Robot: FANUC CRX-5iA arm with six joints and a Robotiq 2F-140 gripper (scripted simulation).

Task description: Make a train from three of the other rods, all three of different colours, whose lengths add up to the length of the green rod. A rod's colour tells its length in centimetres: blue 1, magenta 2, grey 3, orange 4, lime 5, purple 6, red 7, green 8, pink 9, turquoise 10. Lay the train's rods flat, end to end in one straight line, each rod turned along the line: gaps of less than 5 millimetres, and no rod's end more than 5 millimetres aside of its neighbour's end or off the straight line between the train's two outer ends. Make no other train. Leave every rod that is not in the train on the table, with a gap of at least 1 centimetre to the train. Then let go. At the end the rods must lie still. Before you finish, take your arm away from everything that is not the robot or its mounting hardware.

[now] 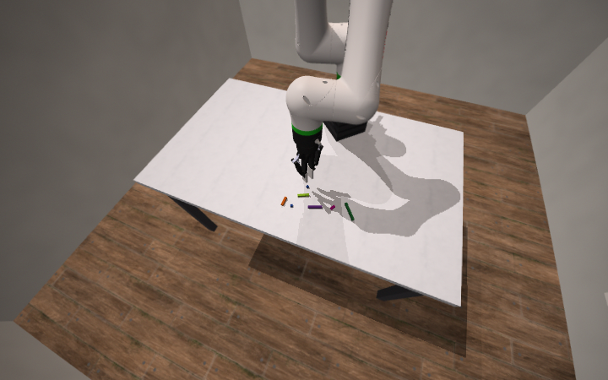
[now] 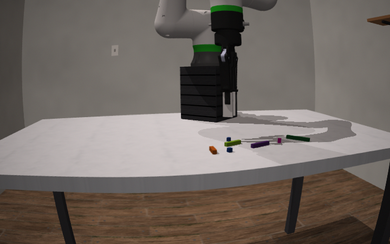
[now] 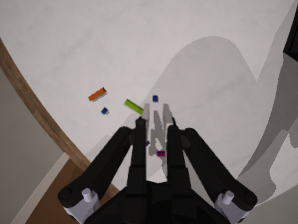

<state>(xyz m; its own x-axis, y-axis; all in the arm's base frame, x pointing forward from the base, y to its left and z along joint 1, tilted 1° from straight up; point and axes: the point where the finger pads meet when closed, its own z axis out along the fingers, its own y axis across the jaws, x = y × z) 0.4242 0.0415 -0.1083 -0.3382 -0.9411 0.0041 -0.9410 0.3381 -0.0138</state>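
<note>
Right now my hand is 5 cm short of the lime rod, 1 cm to the right of it and 10 cm above it. The rest, counted from my hand: magenta rod (3 cm ahead, 14 cm to the left, 10 cm below); orange rod (12 cm ahead, 5 cm to the right, 10 cm below); purple rod (7 cm ahead, 8 cm to the left, 10 cm below).
</note>
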